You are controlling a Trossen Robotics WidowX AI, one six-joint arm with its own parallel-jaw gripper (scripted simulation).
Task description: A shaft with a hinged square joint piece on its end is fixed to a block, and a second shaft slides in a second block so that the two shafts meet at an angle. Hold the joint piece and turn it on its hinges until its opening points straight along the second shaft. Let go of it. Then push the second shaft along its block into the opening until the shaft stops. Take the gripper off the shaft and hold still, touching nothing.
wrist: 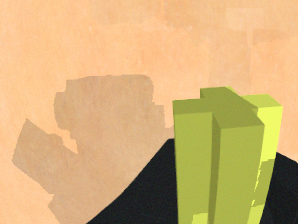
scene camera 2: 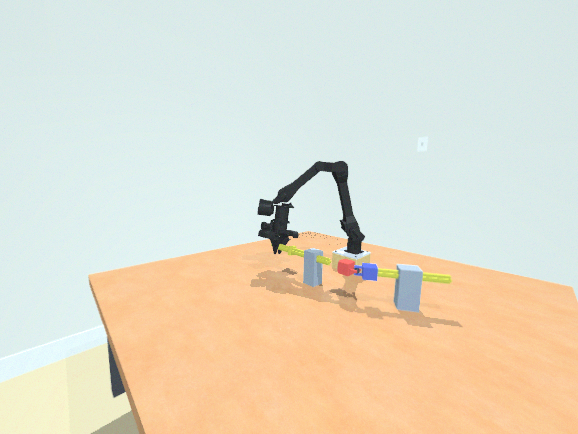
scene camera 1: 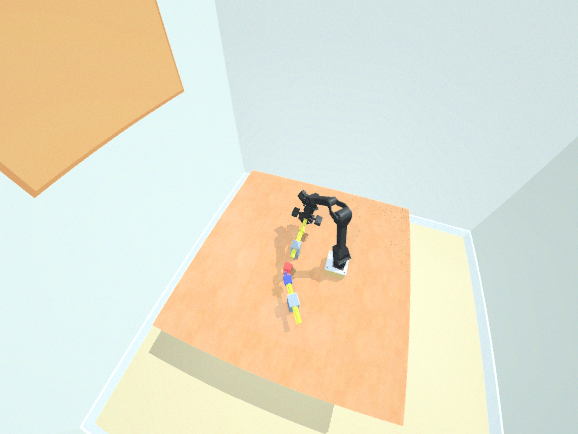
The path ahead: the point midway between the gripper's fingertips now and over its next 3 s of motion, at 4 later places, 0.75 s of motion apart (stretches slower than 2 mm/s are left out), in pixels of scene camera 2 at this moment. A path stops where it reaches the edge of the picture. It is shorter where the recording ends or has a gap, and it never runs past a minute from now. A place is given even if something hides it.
My gripper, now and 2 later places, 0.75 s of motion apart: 277, 254; 282, 255; 287, 257
